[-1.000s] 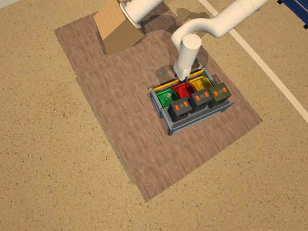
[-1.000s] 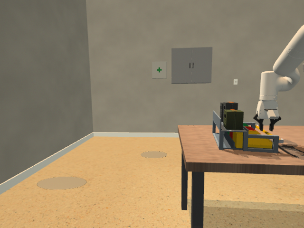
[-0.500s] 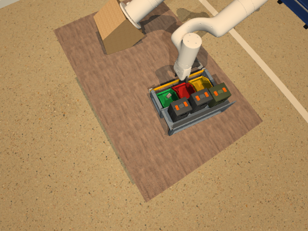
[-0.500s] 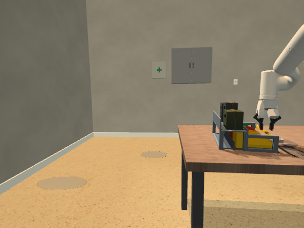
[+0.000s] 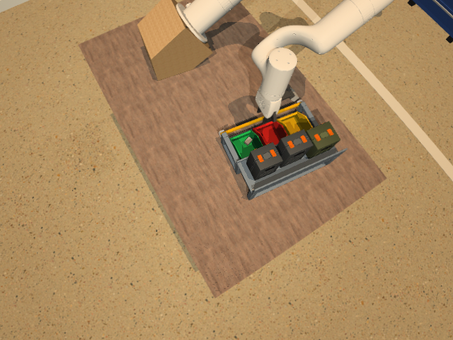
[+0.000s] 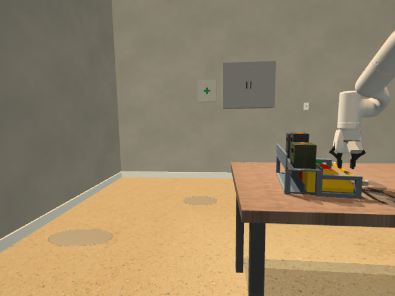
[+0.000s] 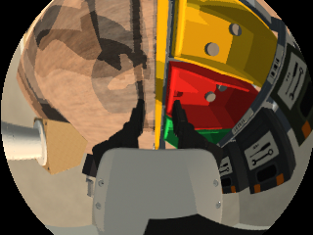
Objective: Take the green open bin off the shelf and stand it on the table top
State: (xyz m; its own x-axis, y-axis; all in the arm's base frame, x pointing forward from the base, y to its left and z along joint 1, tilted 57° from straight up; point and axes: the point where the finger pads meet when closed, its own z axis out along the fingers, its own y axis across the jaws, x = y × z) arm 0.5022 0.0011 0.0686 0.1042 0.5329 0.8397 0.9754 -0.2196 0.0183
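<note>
Now: the yellow rod 30 mm below my hand. From my hand the other things lie so: yellow bin 120 mm ahead, 100 mm to the left, 50 mm below; then red bin 100 mm ahead, 10 mm to the right, 50 mm below; then green open bin 90 mm ahead, 120 mm to the right, 50 mm below.
</note>
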